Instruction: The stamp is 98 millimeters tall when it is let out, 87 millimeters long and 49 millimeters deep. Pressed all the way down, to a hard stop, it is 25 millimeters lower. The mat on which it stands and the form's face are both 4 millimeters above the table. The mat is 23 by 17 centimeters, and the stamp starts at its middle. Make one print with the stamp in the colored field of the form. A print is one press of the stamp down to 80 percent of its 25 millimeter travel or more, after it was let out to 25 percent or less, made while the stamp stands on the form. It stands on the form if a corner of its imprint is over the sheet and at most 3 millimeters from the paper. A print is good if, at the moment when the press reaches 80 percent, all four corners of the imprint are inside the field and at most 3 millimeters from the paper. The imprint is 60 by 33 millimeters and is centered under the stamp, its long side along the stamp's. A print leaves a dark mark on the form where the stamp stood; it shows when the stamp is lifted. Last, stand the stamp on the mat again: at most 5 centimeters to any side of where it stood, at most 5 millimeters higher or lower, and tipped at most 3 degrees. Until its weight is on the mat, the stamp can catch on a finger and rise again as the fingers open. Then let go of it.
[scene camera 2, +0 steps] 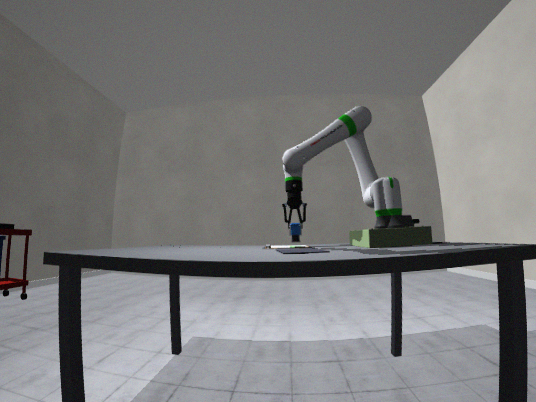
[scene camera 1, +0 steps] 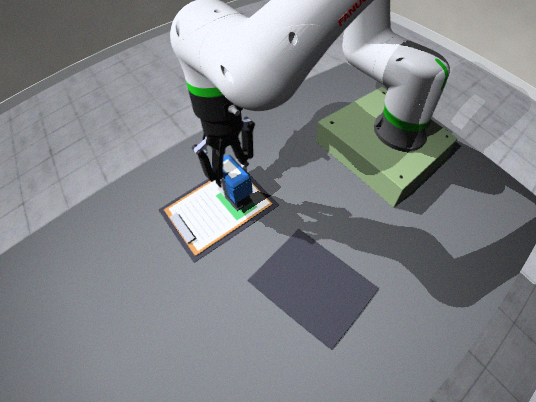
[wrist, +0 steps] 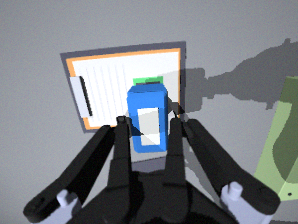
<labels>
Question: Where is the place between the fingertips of my gripper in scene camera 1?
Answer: At 233, 186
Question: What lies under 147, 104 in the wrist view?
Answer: A blue stamp.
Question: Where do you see a form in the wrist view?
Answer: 100, 78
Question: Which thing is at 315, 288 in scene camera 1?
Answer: A dark mat.
</labels>
